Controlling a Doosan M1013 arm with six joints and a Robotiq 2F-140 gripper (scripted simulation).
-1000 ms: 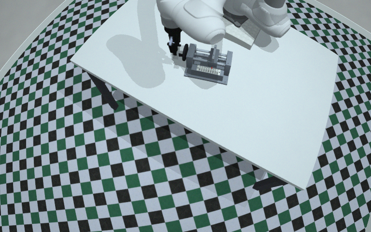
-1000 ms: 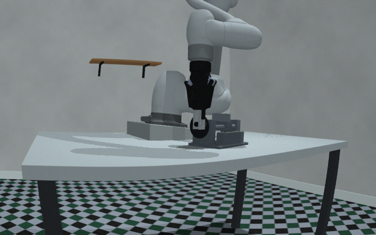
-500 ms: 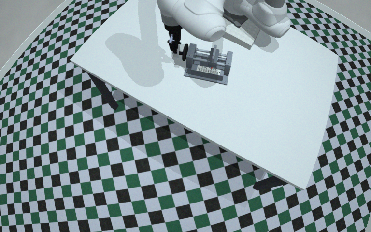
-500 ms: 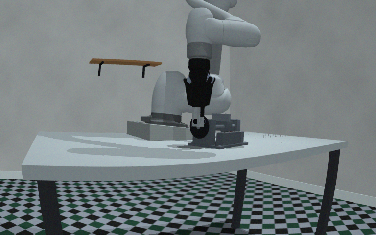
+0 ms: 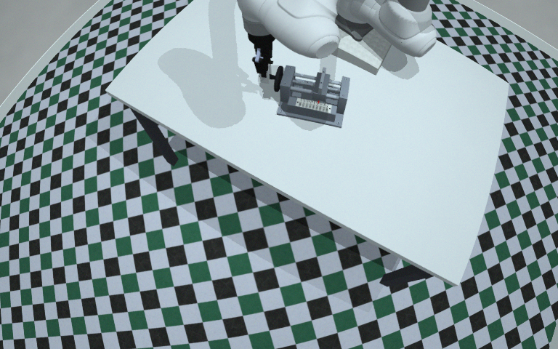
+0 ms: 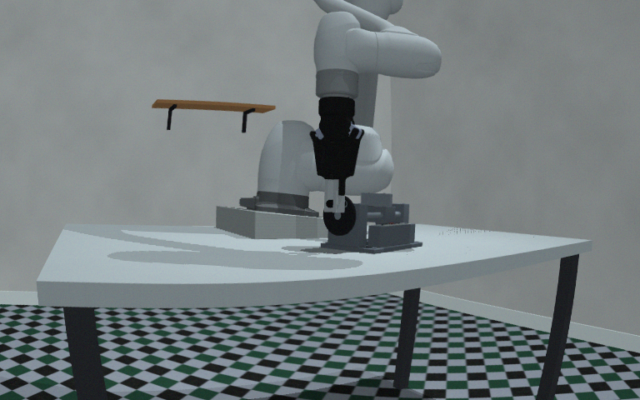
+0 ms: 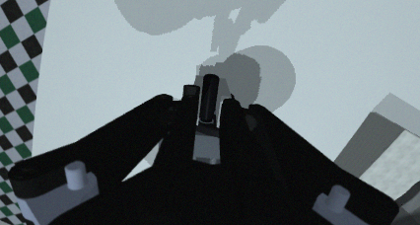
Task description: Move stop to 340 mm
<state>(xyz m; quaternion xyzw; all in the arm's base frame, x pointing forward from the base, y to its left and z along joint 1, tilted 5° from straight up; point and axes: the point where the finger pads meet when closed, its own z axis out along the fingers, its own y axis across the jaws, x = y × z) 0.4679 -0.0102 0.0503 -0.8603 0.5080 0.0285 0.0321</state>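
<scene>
The sliding stop block lies 140 mm to the left of my hand, 80 mm behind it and 30 mm below it. Also, from my hand: black handwheel: 20 mm below, 10 mm to the left, 10 mm behind.
</scene>
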